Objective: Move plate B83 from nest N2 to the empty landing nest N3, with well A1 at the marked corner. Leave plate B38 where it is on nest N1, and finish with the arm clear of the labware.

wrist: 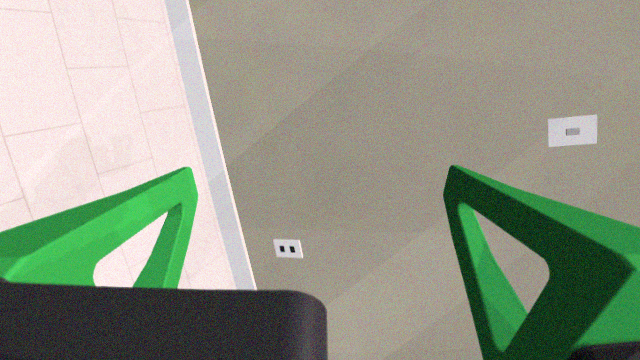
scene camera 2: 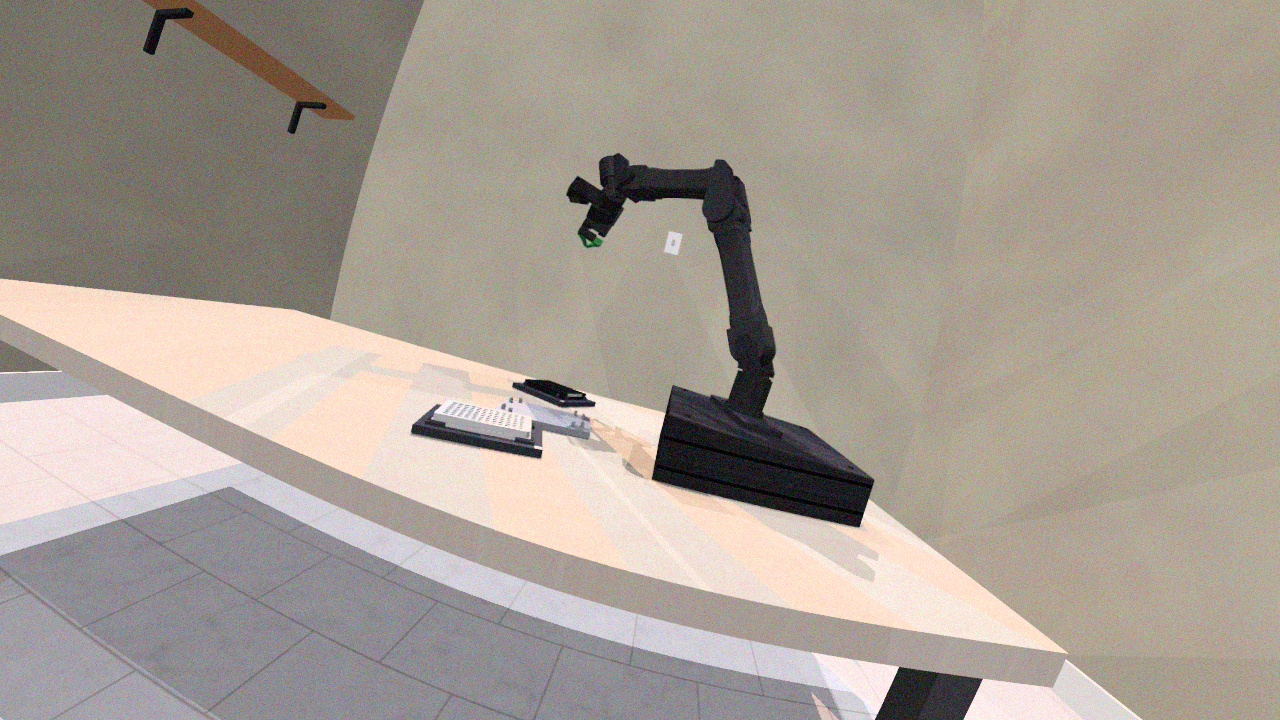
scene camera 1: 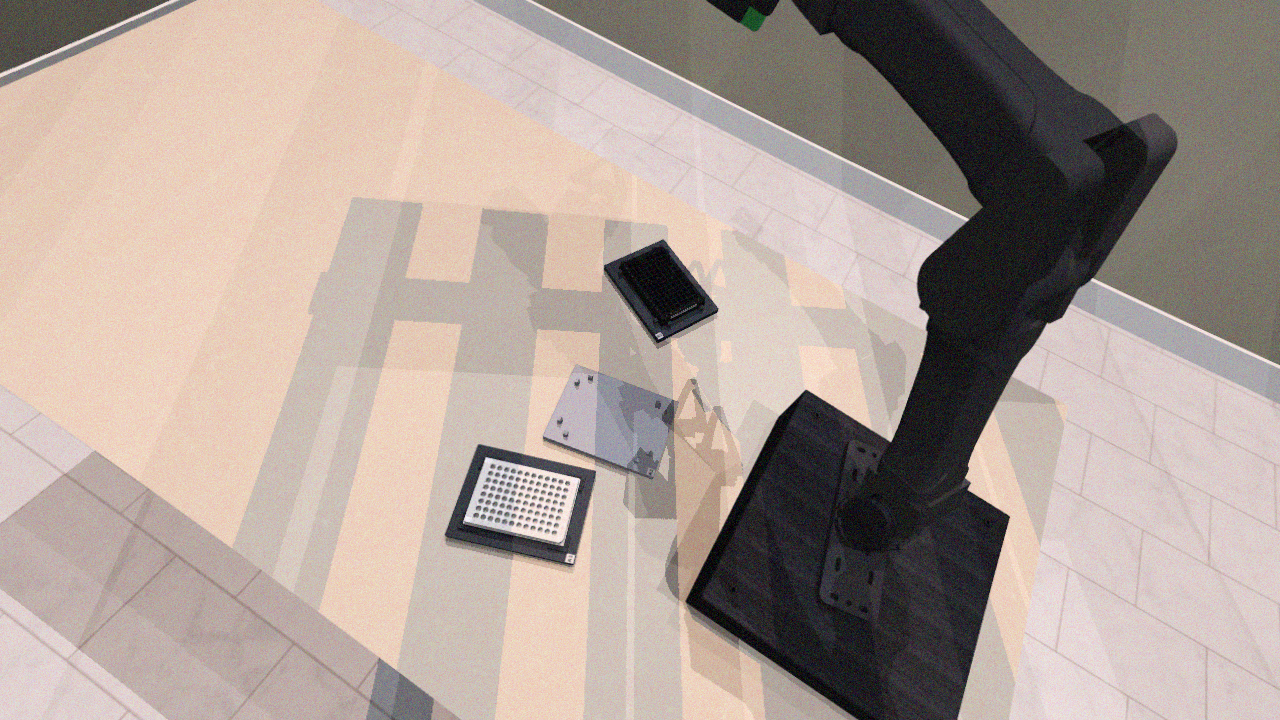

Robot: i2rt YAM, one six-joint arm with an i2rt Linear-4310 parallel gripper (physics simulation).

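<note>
A white well plate point(scene camera 1: 521, 501) point(scene camera 2: 483, 420) sits flat on a dark nest point(scene camera 1: 501, 542) point(scene camera 2: 474, 440). A black well plate point(scene camera 1: 662, 282) point(scene camera 2: 556, 389) sits on another dark nest point(scene camera 1: 671, 329) point(scene camera 2: 586, 402). Between them lies the empty landing nest point(scene camera 1: 608, 420) point(scene camera 2: 559, 417), a grey slab with small pins and a marked corner. The plate and nest names are too small to read, so I cannot tell which plate is B83. My gripper point(scene camera 2: 590, 240) point(wrist: 320, 180) is open and empty, high above the table and clear of both plates. In scene camera 1 part of one green finger shows at the top edge.
The arm's black base block point(scene camera 1: 778, 555) point(scene camera 2: 760, 465) stands on the table point(scene camera 1: 179, 223) point(scene camera 2: 358, 501), to the right of the nests. A wooden shelf point(scene camera 2: 259, 58) is on the wall at the upper left. The wrist view faces floor and wall, with an outlet point(wrist: 288, 248) and a switch point(wrist: 572, 131).
</note>
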